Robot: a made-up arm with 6 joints. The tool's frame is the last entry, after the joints. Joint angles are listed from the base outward. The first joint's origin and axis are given. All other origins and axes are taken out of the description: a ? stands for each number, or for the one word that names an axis. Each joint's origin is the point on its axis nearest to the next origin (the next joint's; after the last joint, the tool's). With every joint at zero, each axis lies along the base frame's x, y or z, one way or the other. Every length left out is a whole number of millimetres.
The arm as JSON. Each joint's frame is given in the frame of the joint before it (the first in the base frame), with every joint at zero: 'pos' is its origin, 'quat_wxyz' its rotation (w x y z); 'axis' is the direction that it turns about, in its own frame. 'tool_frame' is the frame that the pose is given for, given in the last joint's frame.
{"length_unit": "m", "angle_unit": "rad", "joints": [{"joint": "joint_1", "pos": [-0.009, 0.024, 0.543], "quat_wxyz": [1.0, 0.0, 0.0, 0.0], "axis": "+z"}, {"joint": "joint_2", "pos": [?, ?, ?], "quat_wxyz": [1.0, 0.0, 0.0, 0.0], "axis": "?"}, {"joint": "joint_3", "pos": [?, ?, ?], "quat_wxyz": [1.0, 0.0, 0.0, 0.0], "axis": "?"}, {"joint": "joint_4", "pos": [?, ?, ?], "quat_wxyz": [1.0, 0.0, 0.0, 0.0], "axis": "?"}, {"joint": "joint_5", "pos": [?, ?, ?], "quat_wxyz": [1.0, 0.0, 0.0, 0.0], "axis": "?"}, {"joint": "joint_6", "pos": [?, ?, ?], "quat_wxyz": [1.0, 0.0, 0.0, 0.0], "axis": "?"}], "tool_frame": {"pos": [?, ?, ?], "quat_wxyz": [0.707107, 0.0, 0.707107, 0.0]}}
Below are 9 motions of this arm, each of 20 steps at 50 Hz.
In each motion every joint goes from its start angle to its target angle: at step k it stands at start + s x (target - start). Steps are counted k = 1, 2, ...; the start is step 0. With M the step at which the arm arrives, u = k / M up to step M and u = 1 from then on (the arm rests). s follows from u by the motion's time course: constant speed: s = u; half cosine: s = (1 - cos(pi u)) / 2; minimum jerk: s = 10 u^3 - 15 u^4 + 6 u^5.
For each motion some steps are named. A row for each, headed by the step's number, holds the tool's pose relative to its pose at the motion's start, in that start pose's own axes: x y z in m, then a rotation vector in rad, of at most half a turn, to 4 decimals.
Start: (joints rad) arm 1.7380 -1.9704 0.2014 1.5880 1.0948 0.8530
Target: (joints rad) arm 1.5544 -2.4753 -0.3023 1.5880 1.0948 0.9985
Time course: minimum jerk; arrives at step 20
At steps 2, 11, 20:
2: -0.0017 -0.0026 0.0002 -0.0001 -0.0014 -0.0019
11: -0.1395 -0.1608 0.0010 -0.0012 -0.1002 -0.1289
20: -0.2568 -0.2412 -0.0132 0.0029 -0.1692 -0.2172

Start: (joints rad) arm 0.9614 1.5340 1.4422 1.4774 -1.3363 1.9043
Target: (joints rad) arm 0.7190 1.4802 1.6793 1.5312 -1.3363 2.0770
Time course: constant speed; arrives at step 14
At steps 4, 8, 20:
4: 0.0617 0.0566 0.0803 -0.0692 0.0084 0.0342
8: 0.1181 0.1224 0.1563 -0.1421 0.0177 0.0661
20: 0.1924 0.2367 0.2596 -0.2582 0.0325 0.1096

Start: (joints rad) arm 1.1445 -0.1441 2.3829 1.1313 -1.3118 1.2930
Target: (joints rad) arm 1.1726 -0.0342 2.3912 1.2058 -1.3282 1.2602
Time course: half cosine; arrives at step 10
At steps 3, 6, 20:
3: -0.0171 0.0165 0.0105 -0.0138 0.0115 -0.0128
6: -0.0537 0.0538 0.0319 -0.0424 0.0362 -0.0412
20: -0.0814 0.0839 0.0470 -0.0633 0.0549 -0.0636

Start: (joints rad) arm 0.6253 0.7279 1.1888 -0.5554 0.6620 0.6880
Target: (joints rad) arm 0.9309 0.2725 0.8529 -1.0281 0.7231 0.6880
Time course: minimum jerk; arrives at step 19
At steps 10, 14, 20:
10: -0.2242 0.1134 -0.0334 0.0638 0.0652 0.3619
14: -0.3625 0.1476 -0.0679 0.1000 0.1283 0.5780
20: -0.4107 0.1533 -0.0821 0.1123 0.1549 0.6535

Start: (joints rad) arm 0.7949 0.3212 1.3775 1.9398 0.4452 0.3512
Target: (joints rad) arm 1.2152 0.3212 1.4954 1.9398 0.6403 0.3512
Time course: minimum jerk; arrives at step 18
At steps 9, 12, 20:
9: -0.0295 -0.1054 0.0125 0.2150 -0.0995 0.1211
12: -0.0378 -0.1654 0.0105 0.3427 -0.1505 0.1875
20: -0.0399 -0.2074 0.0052 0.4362 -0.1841 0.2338

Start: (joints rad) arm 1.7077 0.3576 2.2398 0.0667 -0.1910 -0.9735
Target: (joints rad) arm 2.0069 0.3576 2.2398 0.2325 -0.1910 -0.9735
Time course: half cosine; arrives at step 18
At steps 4, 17, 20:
4: -0.0007 -0.0008 -0.0004 0.0051 -0.0060 0.0157
17: -0.0055 -0.0074 -0.0035 0.0481 -0.0467 0.1331
20: -0.0056 -0.0074 -0.0035 0.0485 -0.0470 0.1341

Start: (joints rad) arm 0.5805 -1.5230 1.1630 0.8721 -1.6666 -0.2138
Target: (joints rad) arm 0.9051 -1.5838 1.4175 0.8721 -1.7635 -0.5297
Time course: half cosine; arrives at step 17
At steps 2, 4, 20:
2: -0.0026 -0.0158 0.0053 -0.0051 0.0052 0.0246
4: -0.0088 -0.0614 0.0210 -0.0192 0.0206 0.0953
20: 0.0212 -0.4669 0.1950 -0.1005 0.1839 0.7364

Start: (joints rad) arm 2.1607 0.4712 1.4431 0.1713 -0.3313 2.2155
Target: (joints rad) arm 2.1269 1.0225 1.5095 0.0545 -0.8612 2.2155
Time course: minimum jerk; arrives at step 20
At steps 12, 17, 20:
12: -0.3134 0.3247 0.1179 -0.5197 -0.4600 0.0414
17: -0.4475 0.4730 0.1189 -0.7431 -0.6544 0.0597
20: -0.4596 0.4867 0.1175 -0.7636 -0.6722 0.0615

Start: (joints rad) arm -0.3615 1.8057 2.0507 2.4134 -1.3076 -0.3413
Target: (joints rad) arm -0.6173 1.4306 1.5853 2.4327 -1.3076 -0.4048
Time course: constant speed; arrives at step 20
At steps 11, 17, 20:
11: 0.0352 0.0796 0.1945 0.0231 0.0486 -0.1069
17: 0.0745 0.1115 0.2986 0.0336 0.0758 -0.1651
20: 0.0990 0.1241 0.3492 0.0383 0.0896 -0.1942

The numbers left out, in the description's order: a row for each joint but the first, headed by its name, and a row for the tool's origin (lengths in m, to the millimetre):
joint_2: xyz 0.028 0.026 0.0, axis +y
joint_3: xyz -0.019 0.0 0.621, axis -y
joint_4: xyz 0.717 0.0 0.024, axis -x
joint_5: xyz 0.0 -0.078 0.005, axis -y
joint_6: xyz -0.01 0.0 0.01, axis -x
tool: xyz 0.0 0.018 0.004

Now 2 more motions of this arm.
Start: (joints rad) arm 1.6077 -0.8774 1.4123 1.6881 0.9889 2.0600
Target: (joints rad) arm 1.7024 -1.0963 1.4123 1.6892 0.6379 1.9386
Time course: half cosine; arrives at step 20
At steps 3, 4, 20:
3: 0.0126 0.0084 -0.0076 -0.0256 -0.0027 -0.0008
4: 0.0221 0.0147 -0.0134 -0.0449 -0.0046 -0.0012
20: 0.2291 0.1298 -0.1663 -0.4836 -0.0111 0.0096

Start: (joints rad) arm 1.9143 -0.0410 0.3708 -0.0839 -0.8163 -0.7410
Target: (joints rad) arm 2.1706 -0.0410 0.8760 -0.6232 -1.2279 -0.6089
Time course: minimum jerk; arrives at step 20
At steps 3, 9, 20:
3: -0.0008 0.0072 -0.0061 -0.0143 0.0105 0.0027
9: -0.0086 0.0995 -0.1023 -0.2321 0.1769 0.0132
20: -0.0108 0.1984 -0.2821 -0.6150 0.4695 -0.0859

